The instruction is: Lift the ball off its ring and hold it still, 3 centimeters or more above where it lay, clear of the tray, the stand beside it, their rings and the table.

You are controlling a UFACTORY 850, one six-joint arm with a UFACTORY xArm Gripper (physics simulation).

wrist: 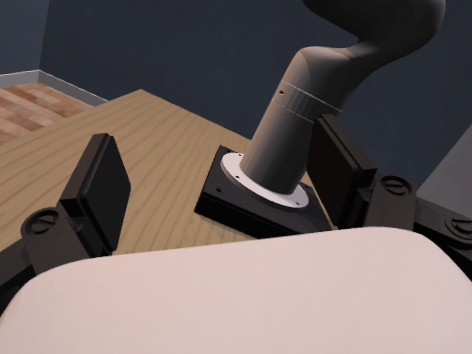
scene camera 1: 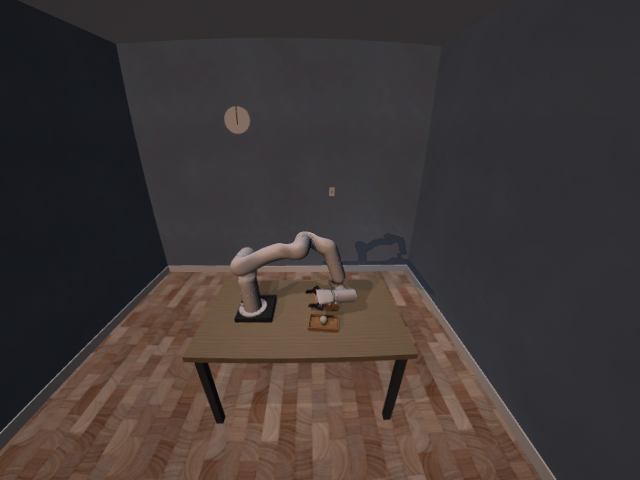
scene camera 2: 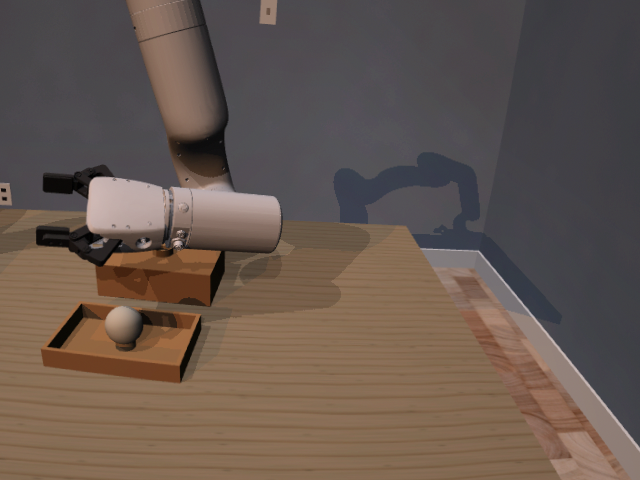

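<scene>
A pale grey ball (scene camera 1: 323, 319) (scene camera 2: 123, 324) sits on a small ring (scene camera 2: 125, 346) inside the shallow orange-brown tray (scene camera 1: 324, 330) (scene camera 2: 111, 365). The stand (scene camera 1: 331, 307) (scene camera 2: 152, 287), an orange-brown block, is behind the tray; its own ring (scene camera 2: 164, 252) shows partly beneath the gripper body. My gripper (scene camera 1: 309, 299) (scene camera 2: 54, 209) (wrist: 217, 151) is open and empty. It lies about level, fingers pointing left toward the arm's base, above and behind the tray, with its body over the stand. The ball does not show in the wrist view.
The arm's base plate (scene camera 1: 241, 317) (wrist: 230, 222) stands on the left part of the wooden table (scene camera 1: 289, 343) (scene camera 2: 361, 403) (wrist: 145, 135). The arm arches over from the base, and its last links come down behind the stand. The right table edge shows in scene camera 2.
</scene>
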